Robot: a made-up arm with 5 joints. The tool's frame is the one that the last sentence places. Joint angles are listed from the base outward.
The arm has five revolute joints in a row. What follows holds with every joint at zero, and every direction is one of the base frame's. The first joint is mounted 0.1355 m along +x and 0.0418 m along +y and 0.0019 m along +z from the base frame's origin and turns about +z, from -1.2 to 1.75 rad. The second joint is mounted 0.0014 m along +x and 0.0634 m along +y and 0.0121 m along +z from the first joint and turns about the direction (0.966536, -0.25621, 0.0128), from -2.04 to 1.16 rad. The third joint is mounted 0.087 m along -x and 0.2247 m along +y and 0.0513 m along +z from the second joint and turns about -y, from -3.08 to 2.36 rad. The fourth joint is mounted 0.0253 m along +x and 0.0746 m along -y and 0.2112 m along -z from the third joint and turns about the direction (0.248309, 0.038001, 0.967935), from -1.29 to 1.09 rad. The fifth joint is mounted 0.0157 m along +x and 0.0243 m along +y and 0.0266 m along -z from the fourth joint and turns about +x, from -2.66 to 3.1 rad. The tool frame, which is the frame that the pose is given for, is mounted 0.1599 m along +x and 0.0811 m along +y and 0.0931 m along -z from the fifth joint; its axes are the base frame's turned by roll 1.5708, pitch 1.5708 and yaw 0 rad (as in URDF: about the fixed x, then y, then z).
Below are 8 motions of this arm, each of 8 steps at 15 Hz.
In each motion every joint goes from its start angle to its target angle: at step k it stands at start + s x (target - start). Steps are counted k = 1, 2, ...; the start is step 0. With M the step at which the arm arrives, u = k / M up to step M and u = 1 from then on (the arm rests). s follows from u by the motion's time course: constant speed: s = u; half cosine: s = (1 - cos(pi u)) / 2; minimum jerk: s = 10 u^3 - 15 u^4 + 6 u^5.
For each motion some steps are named. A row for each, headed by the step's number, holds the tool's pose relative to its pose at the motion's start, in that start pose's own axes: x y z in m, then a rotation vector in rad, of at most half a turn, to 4 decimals.
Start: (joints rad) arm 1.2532 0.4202 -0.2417 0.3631 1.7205
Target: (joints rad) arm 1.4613 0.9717 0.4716 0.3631 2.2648
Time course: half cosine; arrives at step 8
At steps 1, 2, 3, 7, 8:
1: 0.0032 0.0005 -0.0110 -0.0300 0.0284 -0.0201
2: 0.0112 0.0003 -0.0431 -0.1139 0.1113 -0.0777
3: 0.0196 -0.0041 -0.0923 -0.2357 0.2405 -0.1645
7: -0.0072 -0.0592 -0.2843 -0.6947 0.7925 -0.5091
8: -0.0121 -0.0635 -0.2942 -0.7208 0.8249 -0.5284

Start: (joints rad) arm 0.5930 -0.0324 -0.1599 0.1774 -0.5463
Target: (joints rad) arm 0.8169 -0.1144 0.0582 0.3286 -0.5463
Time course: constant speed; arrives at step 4
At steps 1, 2, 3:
1: -0.0048 -0.0002 -0.0015 -0.0564 -0.0276 0.0827
2: -0.0104 -0.0013 -0.0039 -0.1145 -0.0546 0.1660
3: -0.0167 -0.0035 -0.0069 -0.1741 -0.0810 0.2499

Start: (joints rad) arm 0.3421 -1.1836 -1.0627 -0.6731 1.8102
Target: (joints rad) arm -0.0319 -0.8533 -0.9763 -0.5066 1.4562
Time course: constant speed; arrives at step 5
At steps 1, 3, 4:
1: 0.0187 -0.0252 -0.0053 0.0754 -0.0243 -0.0803
3: 0.0532 -0.0777 -0.0278 0.2092 -0.0529 -0.2417
4: 0.0687 -0.1036 -0.0453 0.2671 -0.0567 -0.3213

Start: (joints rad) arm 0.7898 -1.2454 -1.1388 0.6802 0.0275
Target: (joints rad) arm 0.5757 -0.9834 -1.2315 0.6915 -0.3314
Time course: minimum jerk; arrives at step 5
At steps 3, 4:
3: -0.0223 -0.0601 -0.0844 -0.1659 -0.0426 -0.0456
4: -0.0371 -0.0830 -0.1131 -0.2303 -0.0575 -0.0479

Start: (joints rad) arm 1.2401 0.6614 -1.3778 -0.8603 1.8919
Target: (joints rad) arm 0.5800 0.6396 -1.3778 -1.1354 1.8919
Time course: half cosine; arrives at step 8
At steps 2, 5, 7, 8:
2: 0.0141 0.0101 -0.0189 -0.0039 0.0752 0.0814
5: 0.0461 0.0481 -0.0924 0.0165 0.3465 0.3905
7: 0.0508 0.0660 -0.1284 0.0479 0.4763 0.5455
8: 0.0509 0.0684 -0.1334 0.0534 0.4942 0.5673

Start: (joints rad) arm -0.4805 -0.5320 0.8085 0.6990 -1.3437
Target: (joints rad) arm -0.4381 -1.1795 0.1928 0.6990 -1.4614
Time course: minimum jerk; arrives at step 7
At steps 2, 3, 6, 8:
2: -0.0120 -0.0470 -0.0365 -0.1407 0.0043 0.0132
3: -0.0239 -0.1292 -0.0780 -0.3590 0.0005 0.0258
6: -0.0202 -0.3756 -0.0887 -0.9530 -0.0735 0.0080
8: -0.0193 -0.3846 -0.0861 -0.9754 -0.0781 0.0057

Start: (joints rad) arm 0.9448 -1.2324 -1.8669 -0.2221 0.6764
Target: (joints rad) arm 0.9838 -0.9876 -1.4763 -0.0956 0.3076
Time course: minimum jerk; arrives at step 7
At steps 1, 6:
1: -0.0002 0.0015 -0.0015 -0.0129 -0.0072 0.0046
6: -0.0209 0.0454 -0.0778 -0.5113 -0.2880 0.2712

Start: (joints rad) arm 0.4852 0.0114 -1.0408 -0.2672 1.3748
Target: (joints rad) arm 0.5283 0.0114 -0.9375 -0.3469 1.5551
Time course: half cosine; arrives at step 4
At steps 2, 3, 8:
2: -0.0163 0.0106 -0.0121 -0.0514 0.0770 0.0390
3: -0.0281 0.0168 -0.0210 -0.0899 0.1329 0.0635
8: -0.0331 0.0190 -0.0248 -0.1063 0.1565 0.0729

